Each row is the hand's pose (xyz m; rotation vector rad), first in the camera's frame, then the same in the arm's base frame.
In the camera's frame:
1: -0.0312 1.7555 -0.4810 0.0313 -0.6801 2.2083
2: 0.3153 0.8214 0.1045 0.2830 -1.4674 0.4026
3: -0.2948 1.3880 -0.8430 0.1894 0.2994 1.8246
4: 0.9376 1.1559 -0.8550 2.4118 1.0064 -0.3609
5: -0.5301 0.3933 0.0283 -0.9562 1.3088 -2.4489
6: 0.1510 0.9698 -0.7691 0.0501 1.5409 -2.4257
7: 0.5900 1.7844 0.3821 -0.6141 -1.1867 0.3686
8: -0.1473 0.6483 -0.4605 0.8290 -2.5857 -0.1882
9: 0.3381 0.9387 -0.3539 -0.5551 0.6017 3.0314
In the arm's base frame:
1: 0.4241 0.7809 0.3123 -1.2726 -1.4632 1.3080
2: -0.2869 -0.1271 0.2379 -0.2161 -2.7339 -0.2563
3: 0.6304 0.6176 -0.2038 -0.5672 -0.8609 1.0944
4: 0.8268 -0.3053 0.6223 2.4485 -0.2377 1.0918
5: -0.4803 0.0309 -0.6793 1.0538 1.4263 -2.2108
6: 0.5478 0.0230 -0.0670 1.8703 1.2868 -1.6350
7: -0.2696 0.4983 1.0677 -0.8776 -2.0671 -0.8549
8: 0.1199 -0.0317 -0.3855 -0.1011 2.2201 0.2115
9: 0.1817 -0.0820 0.1846 -1.5969 0.1030 1.6649

